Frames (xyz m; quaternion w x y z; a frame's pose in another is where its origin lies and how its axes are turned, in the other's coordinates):
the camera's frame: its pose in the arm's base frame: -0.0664 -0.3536 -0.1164 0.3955 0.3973 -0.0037 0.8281
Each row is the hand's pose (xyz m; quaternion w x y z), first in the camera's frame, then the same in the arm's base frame.
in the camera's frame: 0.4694 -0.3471 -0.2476 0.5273 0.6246 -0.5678 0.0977
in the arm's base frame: -0.1746 0.2703 -0.0825 0.1226 -0.9263 -0.2519 -0.2520
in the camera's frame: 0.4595 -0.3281 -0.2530 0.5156 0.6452 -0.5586 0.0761
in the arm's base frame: -0.1870 0.2525 -0.0869 0.1175 -0.9223 -0.2812 -0.2375
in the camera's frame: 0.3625 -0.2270 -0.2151 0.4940 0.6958 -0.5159 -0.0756
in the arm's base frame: -0.1926 0.1077 -0.0940 0.0204 -0.8989 -0.4003 -0.1768
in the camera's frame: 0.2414 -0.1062 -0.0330 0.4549 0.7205 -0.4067 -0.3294
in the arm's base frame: -0.1078 -0.1126 -0.0122 0.1649 0.8037 0.5650 0.0875
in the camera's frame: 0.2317 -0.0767 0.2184 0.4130 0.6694 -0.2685 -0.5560
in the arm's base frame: 0.0411 -0.2198 0.1625 0.3568 0.6533 0.6675 0.0179
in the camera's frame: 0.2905 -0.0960 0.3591 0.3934 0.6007 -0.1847 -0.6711
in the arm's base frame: 0.1241 -0.2133 0.2917 0.4720 0.5493 0.6895 -0.0108
